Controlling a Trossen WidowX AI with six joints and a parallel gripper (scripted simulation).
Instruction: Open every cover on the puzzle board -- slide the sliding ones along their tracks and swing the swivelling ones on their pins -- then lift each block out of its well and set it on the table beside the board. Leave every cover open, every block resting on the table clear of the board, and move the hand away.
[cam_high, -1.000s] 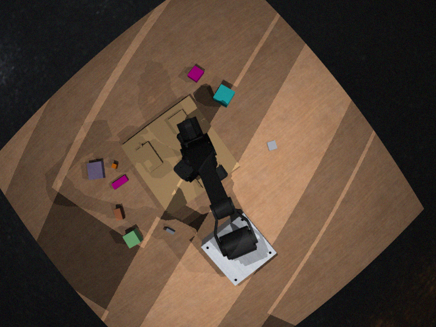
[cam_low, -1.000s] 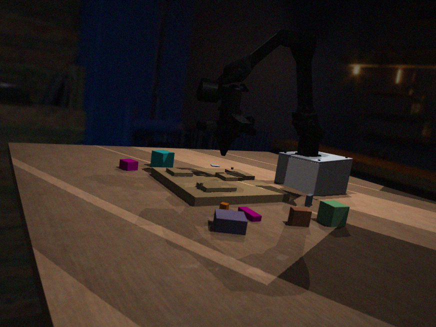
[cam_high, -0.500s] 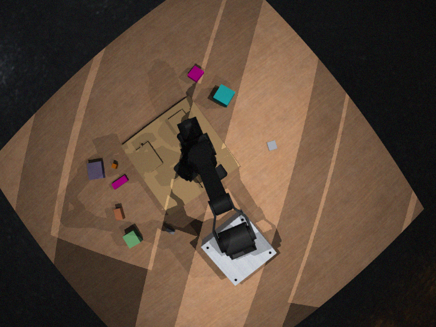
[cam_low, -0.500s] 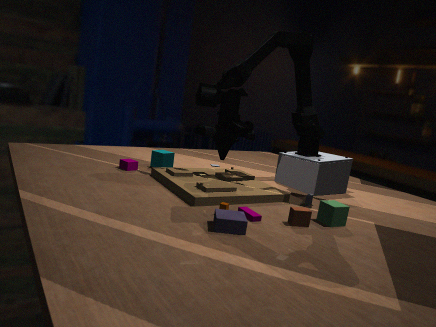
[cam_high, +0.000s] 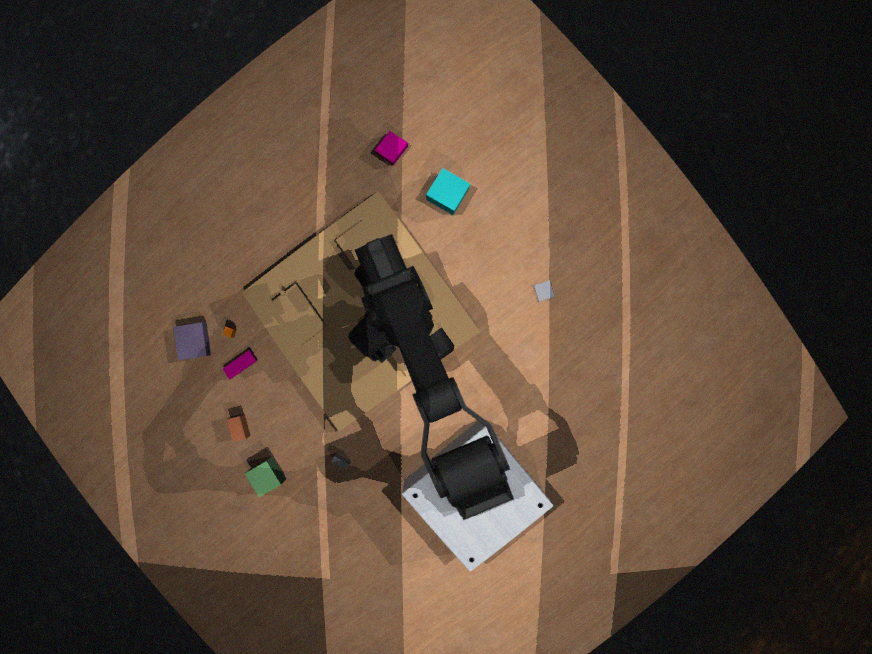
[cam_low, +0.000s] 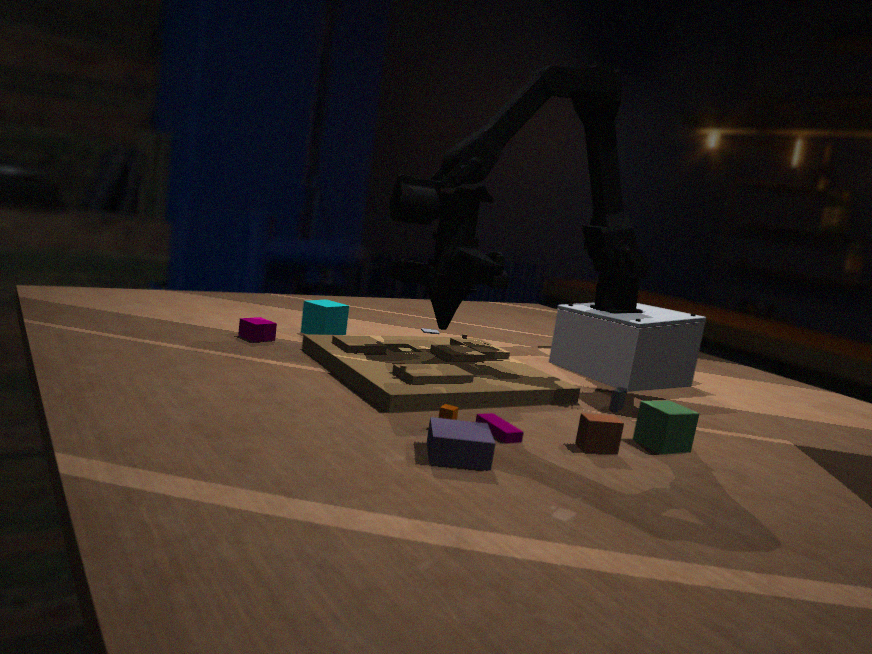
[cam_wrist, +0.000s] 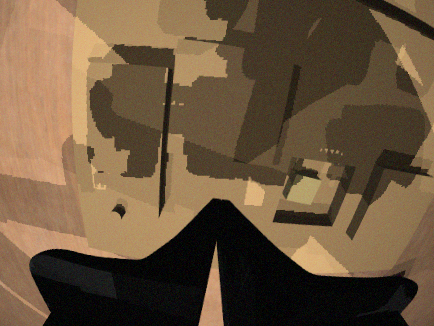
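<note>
Now: gripper tip 3 cm short of the tan puzzle board, 7 cm to the right of it and 3 cm above it. Round my gripper tip: teal cube 14 cm ahead, 16 cm to the right, 3 cm below; magenta cube 26 cm ahead, 12 cm to the right, 4 cm below; grey tile 9 cm behind, 22 cm to the right, 5 cm below.
</note>
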